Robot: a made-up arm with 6 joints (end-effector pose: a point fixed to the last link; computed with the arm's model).
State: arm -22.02 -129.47 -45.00 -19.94 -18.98 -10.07
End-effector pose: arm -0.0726 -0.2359 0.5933 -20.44 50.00 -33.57
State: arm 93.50 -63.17 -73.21 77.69 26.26 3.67
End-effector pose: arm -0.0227 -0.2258 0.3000 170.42 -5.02 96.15
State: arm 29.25 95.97 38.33 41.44 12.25 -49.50
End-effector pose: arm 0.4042 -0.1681 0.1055 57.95 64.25 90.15
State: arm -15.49 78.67 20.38 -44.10 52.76 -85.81
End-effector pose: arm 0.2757 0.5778 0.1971 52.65 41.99 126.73
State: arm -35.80 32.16 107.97 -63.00 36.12 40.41
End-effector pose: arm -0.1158 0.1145 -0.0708 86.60 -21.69 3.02
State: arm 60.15 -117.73 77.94 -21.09 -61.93 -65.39
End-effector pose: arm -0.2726 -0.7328 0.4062 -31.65 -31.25 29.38
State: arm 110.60 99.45 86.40 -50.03 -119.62 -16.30
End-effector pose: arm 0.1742 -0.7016 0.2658 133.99 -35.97 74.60
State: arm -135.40 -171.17 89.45 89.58 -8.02 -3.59
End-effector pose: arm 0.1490 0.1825 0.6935 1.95 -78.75 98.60
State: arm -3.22 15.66 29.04 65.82 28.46 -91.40
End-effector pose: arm -0.0888 -0.2777 -0.1834 118.53 44.21 24.37
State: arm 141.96 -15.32 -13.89 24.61 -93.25 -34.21
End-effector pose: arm 0.1186 0.3761 0.7058 174.18 18.68 -82.63
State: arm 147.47 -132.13 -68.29 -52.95 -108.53 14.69
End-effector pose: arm -0.0078 0.6936 0.9656 -99.75 30.86 -40.63
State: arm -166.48 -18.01 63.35 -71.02 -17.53 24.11
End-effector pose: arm -0.0250 0.7286 0.8980 168.11 51.50 -64.12
